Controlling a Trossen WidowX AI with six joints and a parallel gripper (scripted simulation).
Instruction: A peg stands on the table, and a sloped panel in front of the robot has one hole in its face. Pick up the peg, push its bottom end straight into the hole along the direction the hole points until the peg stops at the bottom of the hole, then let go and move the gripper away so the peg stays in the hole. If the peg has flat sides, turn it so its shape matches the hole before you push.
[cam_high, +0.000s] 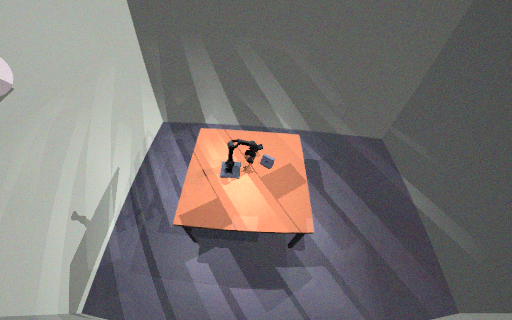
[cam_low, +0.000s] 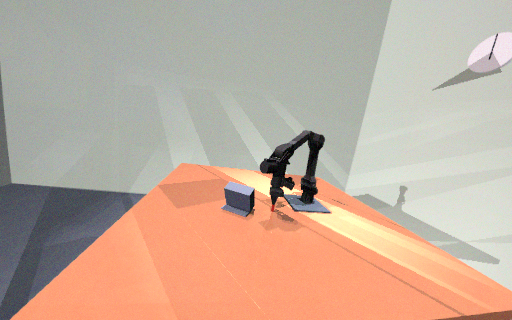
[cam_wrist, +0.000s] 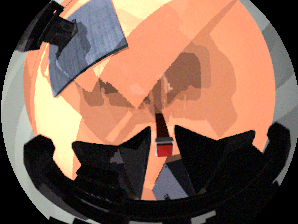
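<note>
My gripper tip is now 16 cm short of the panel, 3 cm to the left of it and 2 cm below it. The rest, counted from my gripper tip: red peg 2 cm above.
</note>
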